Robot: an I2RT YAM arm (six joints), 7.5 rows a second.
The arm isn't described. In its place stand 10 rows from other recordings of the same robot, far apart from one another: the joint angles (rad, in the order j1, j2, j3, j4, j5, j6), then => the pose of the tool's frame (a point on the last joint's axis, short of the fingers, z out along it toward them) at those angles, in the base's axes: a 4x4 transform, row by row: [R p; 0 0 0 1], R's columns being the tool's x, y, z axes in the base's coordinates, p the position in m.
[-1.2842, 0.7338, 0.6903, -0.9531, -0.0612, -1.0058] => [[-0.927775 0.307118 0.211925 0.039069], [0.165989 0.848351 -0.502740 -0.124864], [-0.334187 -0.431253 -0.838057 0.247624], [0 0 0 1]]
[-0.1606, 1.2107, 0.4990, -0.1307, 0.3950, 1.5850] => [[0.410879 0.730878 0.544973 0.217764], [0.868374 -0.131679 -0.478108 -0.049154], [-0.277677 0.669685 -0.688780 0.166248], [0 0 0 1]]
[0.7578, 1.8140, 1.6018, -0.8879, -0.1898, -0.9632] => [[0.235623 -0.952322 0.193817 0.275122], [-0.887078 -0.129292 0.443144 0.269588], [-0.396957 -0.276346 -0.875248 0.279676], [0 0 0 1]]
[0.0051, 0.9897, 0.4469, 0.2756, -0.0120, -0.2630] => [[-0.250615 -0.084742 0.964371 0.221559], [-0.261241 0.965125 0.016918 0.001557], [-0.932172 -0.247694 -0.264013 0.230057], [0 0 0 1]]
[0.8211, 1.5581, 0.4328, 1.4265, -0.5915, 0.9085] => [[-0.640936 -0.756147 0.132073 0.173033], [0.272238 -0.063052 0.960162 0.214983], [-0.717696 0.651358 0.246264 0.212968], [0 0 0 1]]
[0.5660, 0.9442, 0.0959, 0.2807, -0.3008, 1.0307] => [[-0.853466 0.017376 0.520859 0.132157], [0.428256 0.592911 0.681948 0.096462], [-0.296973 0.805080 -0.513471 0.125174], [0 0 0 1]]
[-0.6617, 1.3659, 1.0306, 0.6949, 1.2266, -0.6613] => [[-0.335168 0.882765 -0.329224 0.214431], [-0.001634 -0.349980 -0.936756 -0.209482], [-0.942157 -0.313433 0.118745 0.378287], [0 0 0 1]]
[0.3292, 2.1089, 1.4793, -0.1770, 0.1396, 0.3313] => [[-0.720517 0.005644 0.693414 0.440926], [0.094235 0.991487 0.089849 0.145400], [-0.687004 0.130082 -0.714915 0.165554], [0 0 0 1]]
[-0.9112, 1.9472, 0.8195, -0.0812, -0.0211, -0.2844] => [[-0.770477 0.593131 0.233585 0.193679], [0.535808 0.801082 -0.266792 -0.248535], [-0.345363 -0.080400 -0.935019 0.060911], [0 0 0 1]]
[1.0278, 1.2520, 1.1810, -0.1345, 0.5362, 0.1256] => [[-0.164434 -0.460621 0.872233 0.164534], [-0.064047 0.887389 0.456551 0.237432], [-0.984307 0.019208 -0.175419 0.385323], [0 0 0 1]]
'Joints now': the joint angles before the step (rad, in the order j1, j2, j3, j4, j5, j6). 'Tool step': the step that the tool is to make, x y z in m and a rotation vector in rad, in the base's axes. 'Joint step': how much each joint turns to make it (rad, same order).
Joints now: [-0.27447 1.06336 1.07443 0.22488 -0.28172 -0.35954]
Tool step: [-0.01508 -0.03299 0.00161 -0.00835 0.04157 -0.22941]
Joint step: [-0.13922 -0.01602 0.01870 -0.08089 0.08357 -0.04159]
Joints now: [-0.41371 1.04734 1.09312 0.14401 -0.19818 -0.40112]
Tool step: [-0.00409 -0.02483 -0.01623 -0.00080 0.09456 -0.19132]
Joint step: [-0.08584 0.01181 -0.02025 -0.06102 0.09841 -0.05760]
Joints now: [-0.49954 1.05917 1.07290 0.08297 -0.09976 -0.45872]
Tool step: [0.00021 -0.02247 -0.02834 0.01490 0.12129 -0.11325]
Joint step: [-0.07135 0.02861 -0.04960 -0.03775 0.04005 -0.05074]
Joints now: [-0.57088 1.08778 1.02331 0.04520 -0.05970 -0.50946]
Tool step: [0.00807 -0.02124 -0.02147 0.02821 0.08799 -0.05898]
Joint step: [-0.04768 0.06905 -0.00914 -0.01183 0.01297 -0.02517]
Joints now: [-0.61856 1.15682 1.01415 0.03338 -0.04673 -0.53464]
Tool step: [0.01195 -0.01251 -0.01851 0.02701 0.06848 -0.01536]
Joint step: [-0.01029 0.06943 -0.00001 -0.00265 0.00764 -0.01716]
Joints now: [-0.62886 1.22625 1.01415 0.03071 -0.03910 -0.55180]
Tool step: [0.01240 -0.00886 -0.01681 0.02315 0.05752 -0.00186]
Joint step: [0.00113 0.06637 0.00420 0.00152 0.00609 -0.01412]
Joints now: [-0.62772 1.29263 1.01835 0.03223 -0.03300 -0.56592]
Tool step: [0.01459 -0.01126 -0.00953 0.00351 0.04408 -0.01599]
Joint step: [0.00075 0.07820 0.03700 0.00305 0.02212 -0.01793]
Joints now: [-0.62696 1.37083 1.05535 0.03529 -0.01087 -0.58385]
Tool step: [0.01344 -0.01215 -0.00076 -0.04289 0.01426 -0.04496]
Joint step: [0.00000 0.06944 0.04846 0.03509 0.05492 -0.02937]
